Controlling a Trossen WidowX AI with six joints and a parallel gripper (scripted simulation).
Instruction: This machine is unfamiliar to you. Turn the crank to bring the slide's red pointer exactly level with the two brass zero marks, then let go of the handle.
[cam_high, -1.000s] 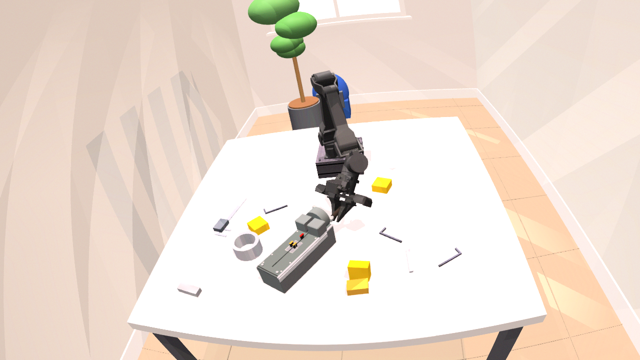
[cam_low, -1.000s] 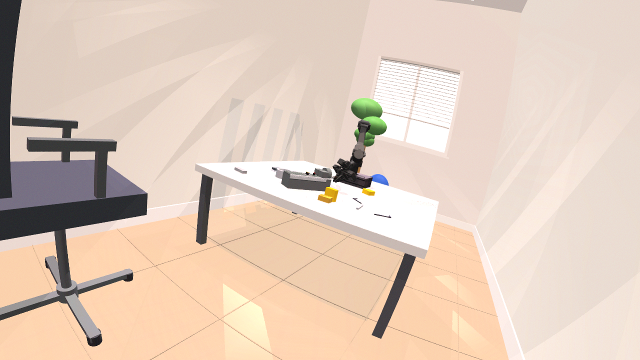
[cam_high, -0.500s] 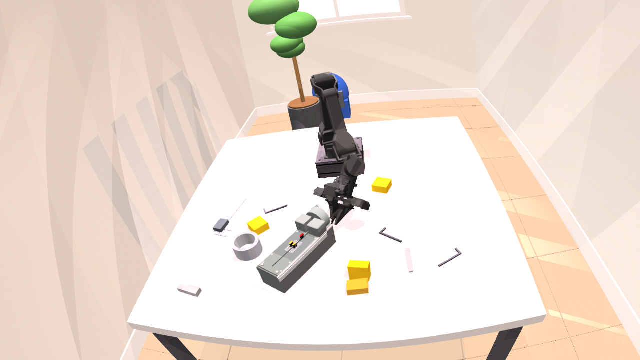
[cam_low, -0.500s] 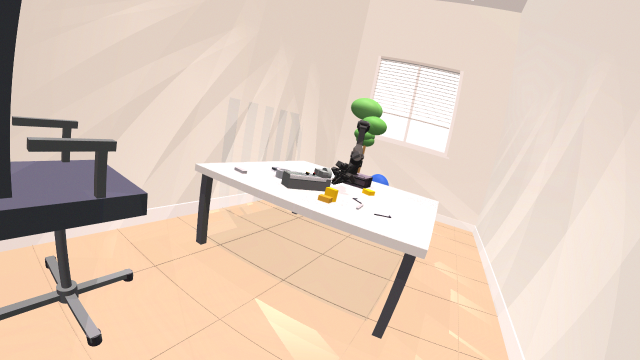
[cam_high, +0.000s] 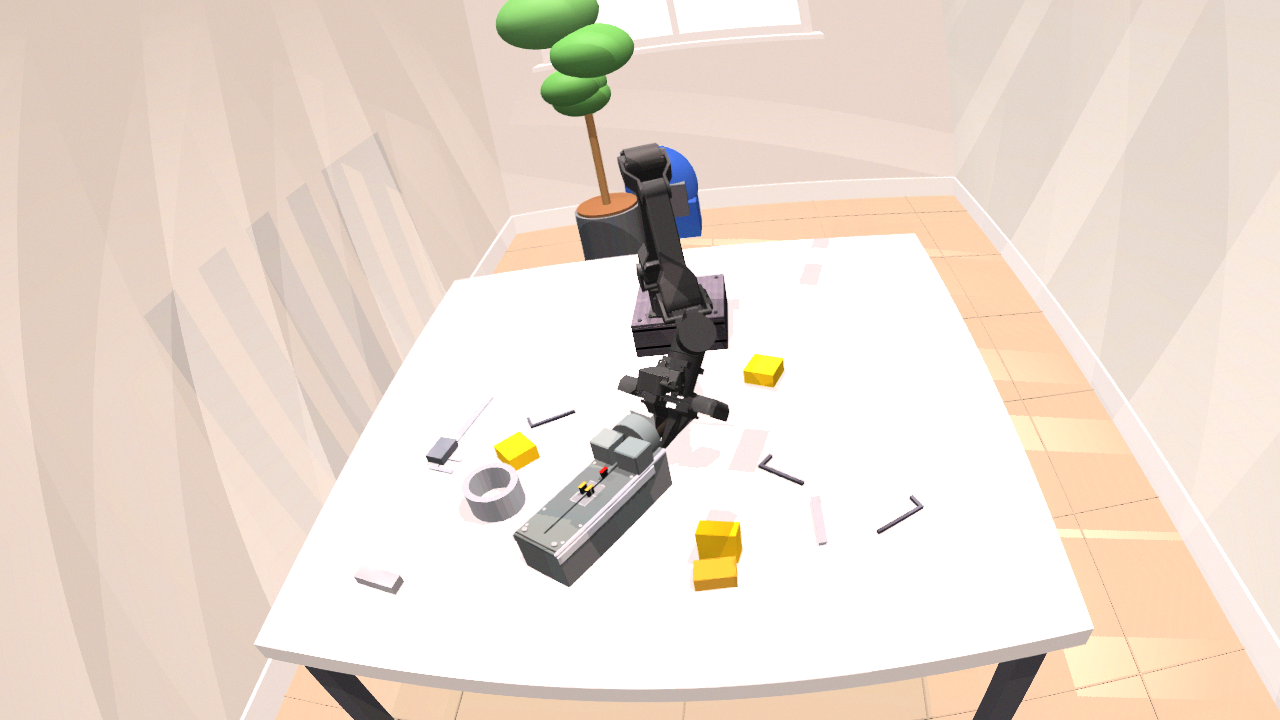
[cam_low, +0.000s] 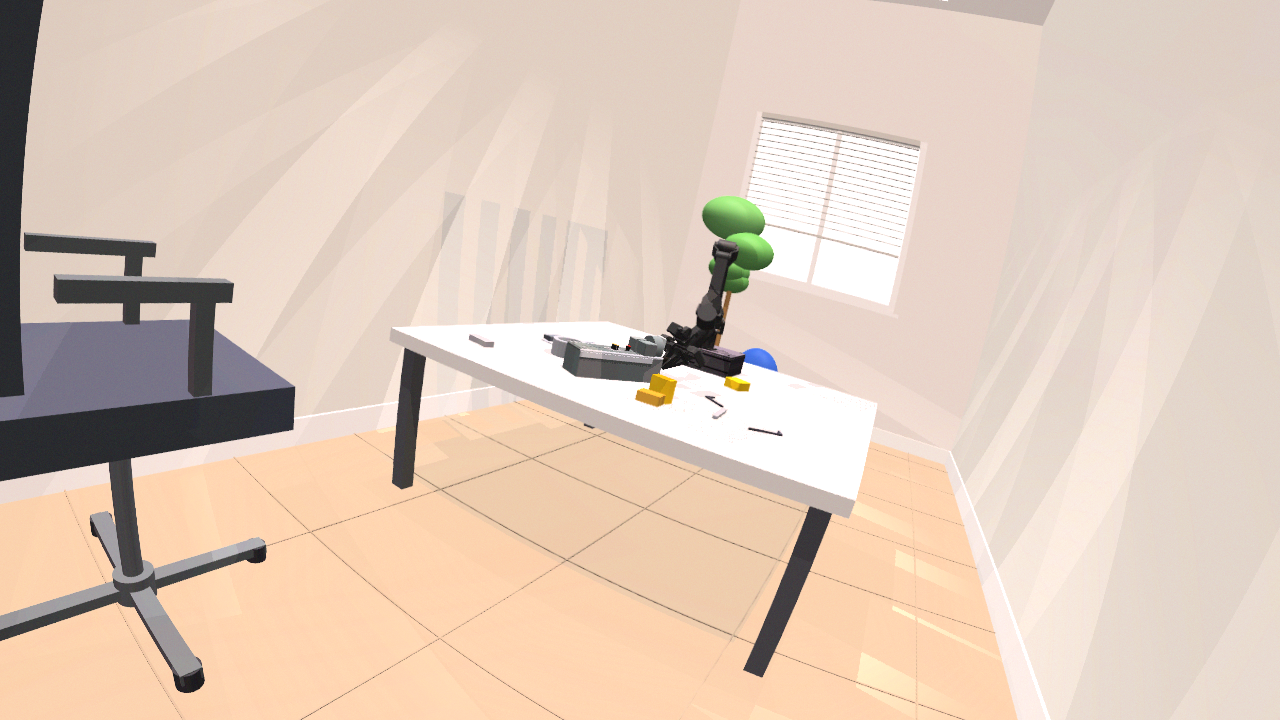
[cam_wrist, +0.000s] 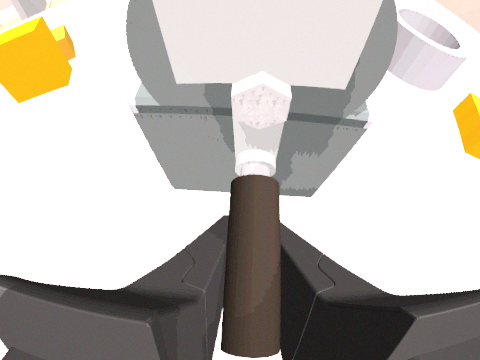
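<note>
The red pointer lies 110 mm ahead of my gripper tip, 60 mm to the right of it and 50 mm above it. From my gripper tip the other things lie so: brown crank handle 20 mm behind, 10 mm to the left, 30 mm above.
</note>
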